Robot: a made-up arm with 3 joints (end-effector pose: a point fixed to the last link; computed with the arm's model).
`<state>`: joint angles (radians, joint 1 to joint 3).
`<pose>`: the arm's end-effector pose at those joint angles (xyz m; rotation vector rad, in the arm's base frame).
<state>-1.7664 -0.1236 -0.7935</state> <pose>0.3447 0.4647 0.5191 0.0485 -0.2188 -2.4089</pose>
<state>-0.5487 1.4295 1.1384</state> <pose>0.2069 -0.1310 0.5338 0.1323 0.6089 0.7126</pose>
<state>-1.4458 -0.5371 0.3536</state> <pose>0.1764 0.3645 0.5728 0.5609 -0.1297 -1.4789</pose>
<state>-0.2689 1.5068 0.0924</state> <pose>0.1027 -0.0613 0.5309 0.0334 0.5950 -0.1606</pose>
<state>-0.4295 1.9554 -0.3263</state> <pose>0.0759 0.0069 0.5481 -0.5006 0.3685 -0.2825</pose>
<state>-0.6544 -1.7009 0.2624</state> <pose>0.2544 0.0697 0.6713 2.1031 0.2504 -2.3198</pose>
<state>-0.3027 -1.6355 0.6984</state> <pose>0.2365 0.0352 0.5896 2.0807 0.2085 -2.1513</pose>
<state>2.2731 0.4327 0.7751</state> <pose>0.0968 0.2912 0.0406 -2.6340 -0.6306 -0.5730</pose>
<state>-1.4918 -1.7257 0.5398</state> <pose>0.2483 0.3834 0.5879 1.4970 -0.8092 -1.7081</pose>
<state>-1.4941 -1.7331 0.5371</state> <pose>0.2488 0.3839 0.5884 1.5038 -0.8132 -1.7103</pose>
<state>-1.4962 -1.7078 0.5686</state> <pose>0.2464 0.3852 0.5804 1.4600 -0.8202 -1.6797</pose>
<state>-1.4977 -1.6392 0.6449</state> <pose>0.2388 0.3859 0.5614 1.3531 -0.8271 -1.6027</pose>
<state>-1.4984 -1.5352 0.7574</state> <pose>0.2247 0.3818 0.5349 1.2026 -0.8258 -1.4809</pose>
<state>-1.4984 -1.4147 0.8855</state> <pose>0.2056 0.3703 0.5079 1.0426 -0.8110 -1.3313</pose>
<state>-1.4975 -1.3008 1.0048</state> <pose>0.1862 0.3531 0.4871 0.9049 -0.7857 -1.1831</pose>
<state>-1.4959 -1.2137 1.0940</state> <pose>0.1715 0.3364 0.4748 0.8089 -0.7594 -1.0670</pose>
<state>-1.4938 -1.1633 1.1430</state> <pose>0.1634 0.3256 0.4696 0.7584 -0.7408 -1.0010</pose>
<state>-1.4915 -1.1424 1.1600</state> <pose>0.1603 0.3212 0.4683 0.7407 -0.7310 -0.9770</pose>
